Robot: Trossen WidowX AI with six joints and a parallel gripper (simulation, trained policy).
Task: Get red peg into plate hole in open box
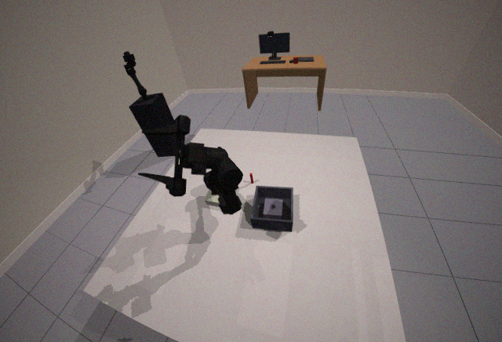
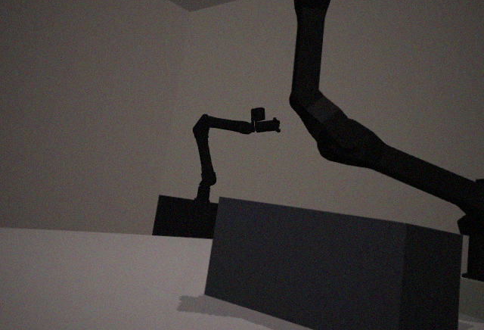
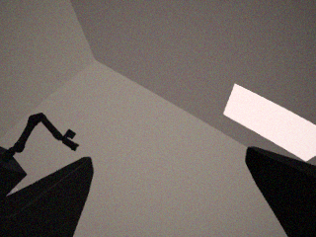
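Right now my gripper tip is 58 cm above the red peg, 41 cm to the right of it and 17 cm short of it. From my gripper tip the other things lie so: dark box (59 cm below, 28 cm ahead, 21 cm to the left).
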